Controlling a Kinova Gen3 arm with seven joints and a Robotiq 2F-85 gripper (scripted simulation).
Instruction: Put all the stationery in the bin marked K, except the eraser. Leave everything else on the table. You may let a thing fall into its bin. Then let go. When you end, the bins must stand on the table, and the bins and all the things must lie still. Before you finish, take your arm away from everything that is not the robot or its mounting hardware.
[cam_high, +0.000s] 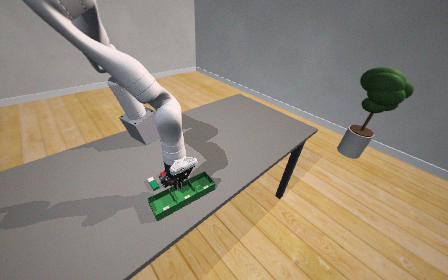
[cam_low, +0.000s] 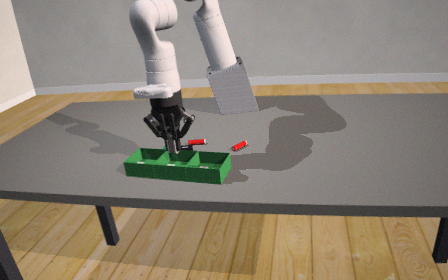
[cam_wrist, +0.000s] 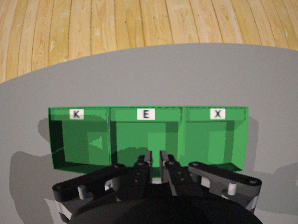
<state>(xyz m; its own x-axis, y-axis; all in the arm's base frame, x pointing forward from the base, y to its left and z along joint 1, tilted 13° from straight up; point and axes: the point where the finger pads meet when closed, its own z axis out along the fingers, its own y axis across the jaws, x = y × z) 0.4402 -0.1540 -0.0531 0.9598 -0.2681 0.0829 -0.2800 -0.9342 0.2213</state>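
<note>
Now: the green bin 5 cm below my hand, 2 cm ahead of it and 1 cm to the left of it. The rest, counted from my hand: grey-white item: 9 cm to the left, 6 cm below, 5 cm behind; then green-and-white eraser: 13 cm behind, 6 cm below, 3 cm to the right; then black item: 9 cm behind, 6 cm below.
</note>
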